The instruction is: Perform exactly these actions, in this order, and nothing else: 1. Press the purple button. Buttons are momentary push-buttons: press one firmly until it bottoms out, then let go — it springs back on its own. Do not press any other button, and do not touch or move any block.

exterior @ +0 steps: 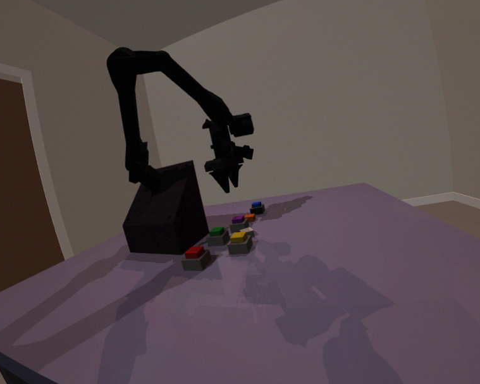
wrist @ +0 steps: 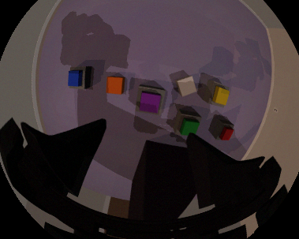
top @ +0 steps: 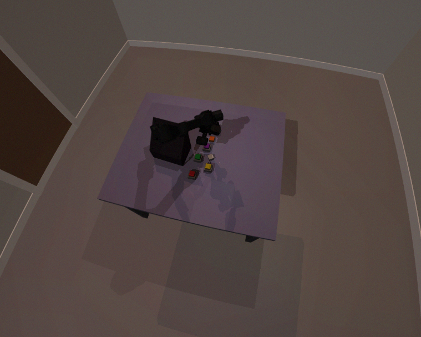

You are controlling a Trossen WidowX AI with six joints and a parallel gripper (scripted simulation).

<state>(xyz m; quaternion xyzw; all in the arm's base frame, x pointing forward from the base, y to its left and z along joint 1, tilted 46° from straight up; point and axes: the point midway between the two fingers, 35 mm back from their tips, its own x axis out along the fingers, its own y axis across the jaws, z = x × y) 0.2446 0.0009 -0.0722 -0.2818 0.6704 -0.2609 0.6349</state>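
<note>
Right now the purple button is 100 mm below my gripper tip. Also, from my gripper tip: orange block (120 mm below, 70 mm to the left, 10 mm ahead); then green button (100 mm below, 90 mm to the right, 30 mm behind); then white block (120 mm below, 60 mm to the right, 40 mm ahead).
</note>
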